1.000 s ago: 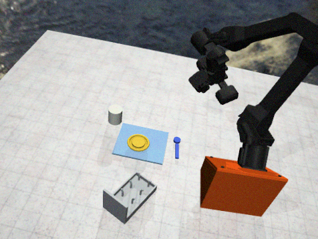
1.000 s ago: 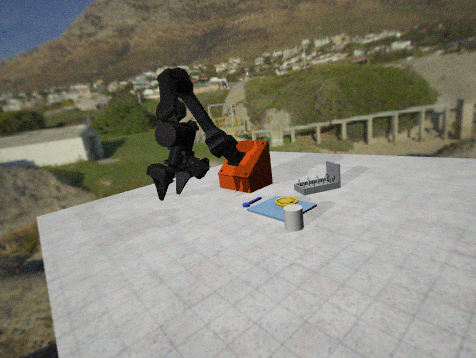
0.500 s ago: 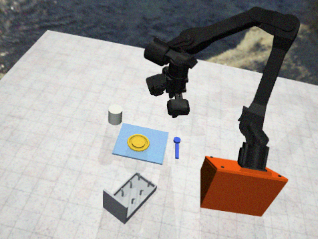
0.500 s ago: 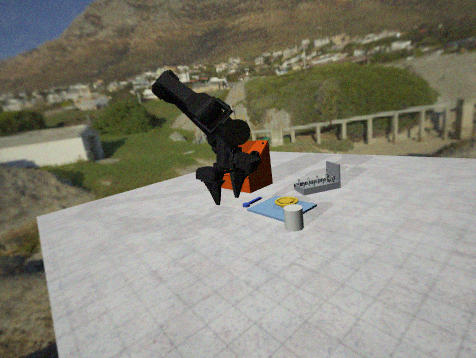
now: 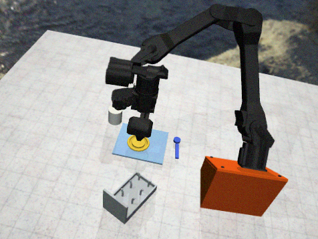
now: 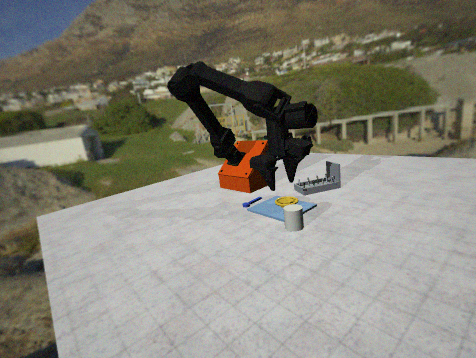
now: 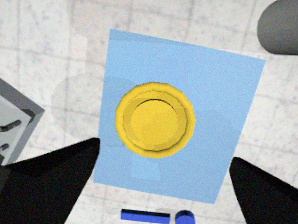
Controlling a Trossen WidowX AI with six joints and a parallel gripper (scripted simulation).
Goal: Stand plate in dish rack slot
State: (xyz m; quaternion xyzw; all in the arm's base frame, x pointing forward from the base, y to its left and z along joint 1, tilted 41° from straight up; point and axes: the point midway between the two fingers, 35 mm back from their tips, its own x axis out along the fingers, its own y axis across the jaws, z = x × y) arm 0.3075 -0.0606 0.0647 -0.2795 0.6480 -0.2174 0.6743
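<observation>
My gripper tip is 5 cm above the yellow plate and 1 cm to the right of it. The rest, counted from my gripper tip: blue spoon: 11 cm behind, 6 cm below, 3 cm to the right; light blue mat: 6 cm below, 1 cm to the right, 1 cm behind; white cup: 10 cm ahead, 8 cm to the right, 4 cm below.
</observation>
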